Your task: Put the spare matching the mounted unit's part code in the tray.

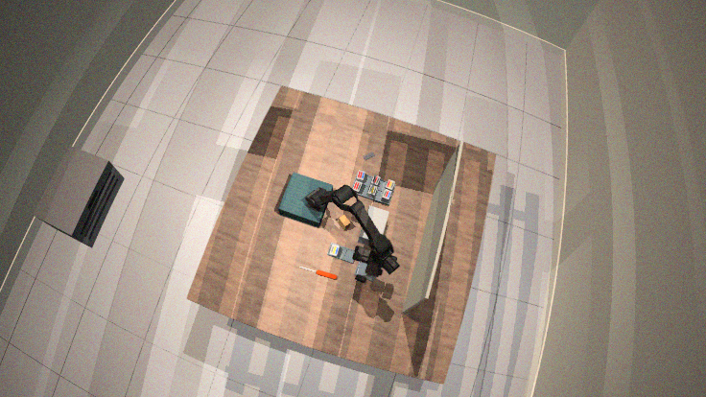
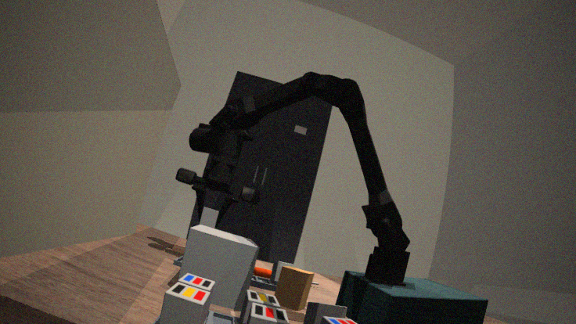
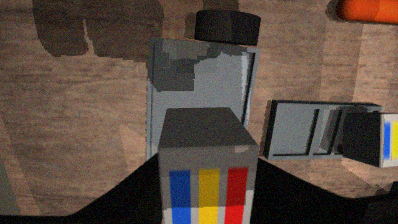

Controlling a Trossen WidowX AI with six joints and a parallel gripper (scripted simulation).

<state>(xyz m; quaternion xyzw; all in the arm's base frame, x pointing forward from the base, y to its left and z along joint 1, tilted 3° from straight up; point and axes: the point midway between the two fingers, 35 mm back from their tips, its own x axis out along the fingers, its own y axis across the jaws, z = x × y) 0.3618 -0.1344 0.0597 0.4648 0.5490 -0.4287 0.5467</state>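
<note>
The shallow grey tray lies 10 mm behind my gripper tip and 100 mm below it. Also, from my gripper tip: grey spare block 20 mm above; then dark cylinder 10 mm behind, 70 mm to the right, 70 mm below; then rimmed grey holder 150 mm behind, 90 mm below.
</note>
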